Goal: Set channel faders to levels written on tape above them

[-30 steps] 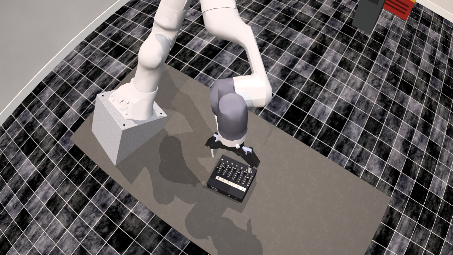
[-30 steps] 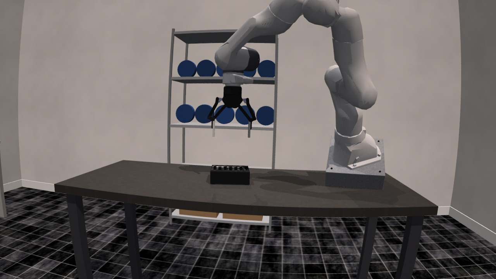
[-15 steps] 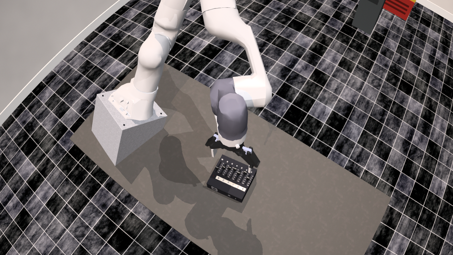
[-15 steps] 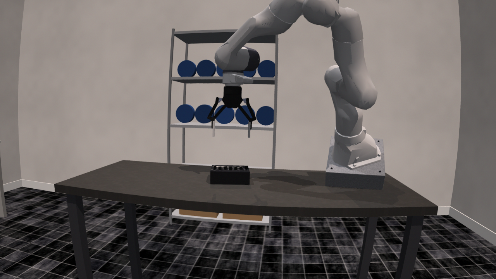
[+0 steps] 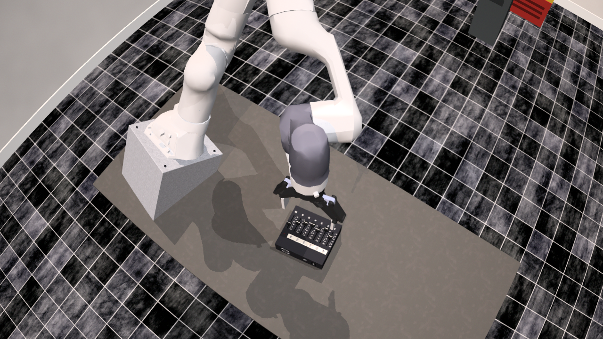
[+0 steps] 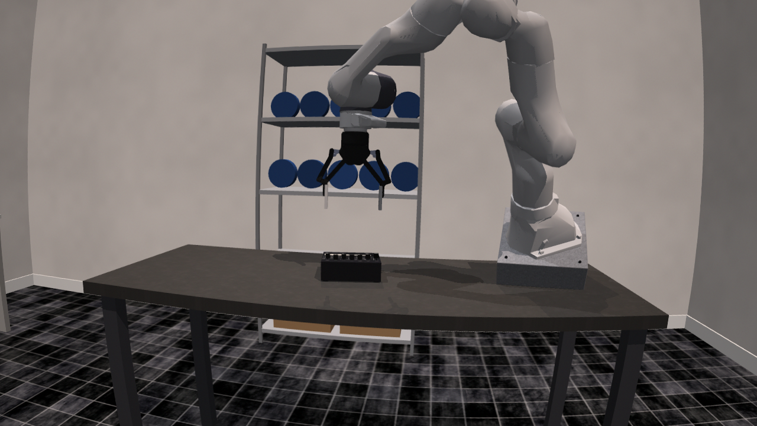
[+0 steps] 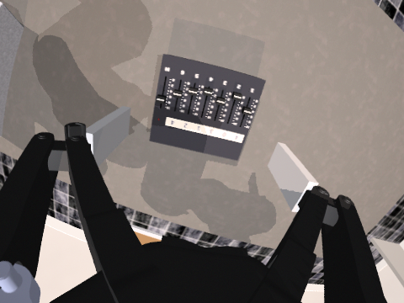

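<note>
My hand is 13 cm above the master fader, 7 cm past it and 1 cm to the left of it.
</note>
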